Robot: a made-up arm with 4 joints.
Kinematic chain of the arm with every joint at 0, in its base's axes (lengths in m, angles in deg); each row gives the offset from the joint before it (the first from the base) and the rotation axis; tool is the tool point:
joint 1: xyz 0 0 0.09 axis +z
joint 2: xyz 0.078 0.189 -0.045 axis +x
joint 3: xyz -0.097 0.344 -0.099 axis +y
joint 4: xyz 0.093 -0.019 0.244 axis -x
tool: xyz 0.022 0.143 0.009
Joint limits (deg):
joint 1: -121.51..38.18
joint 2: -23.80..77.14
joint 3: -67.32..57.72
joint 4: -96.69..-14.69
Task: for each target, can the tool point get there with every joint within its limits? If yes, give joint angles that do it. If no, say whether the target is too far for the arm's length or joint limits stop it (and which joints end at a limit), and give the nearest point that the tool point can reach.
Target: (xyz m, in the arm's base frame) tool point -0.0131 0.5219 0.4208
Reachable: yes | joints 5.12 17.75 -10.26 -38.84
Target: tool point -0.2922 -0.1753 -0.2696
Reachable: no: joint limits stop it (at a limit: joint 1, joint 2, joint 3, joint 4) | nearest point -0.5843 0.2093 0.0665 | short by 0.588 m
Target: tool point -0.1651 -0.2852 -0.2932
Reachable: no: joint limits stop it (at a limit: joint 1, joint 2, joint 3, joint 4) | nearest point 0.2056 -0.5576 -0.0672 | short by 0.513 m
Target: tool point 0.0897 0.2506 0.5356
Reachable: yes | joints -3.87 51.21 -3.83 -42.45
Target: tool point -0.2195 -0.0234 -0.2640
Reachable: no: joint limits stop it (at a limit: joint 1, joint 2, joint 3, joint 4) | nearest point -0.5843 0.2093 0.0665 | short by 0.544 m
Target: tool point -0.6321 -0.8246 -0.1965
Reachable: no: too far | nearest point 0.2056 -0.5576 -0.0672 | short by 0.889 m
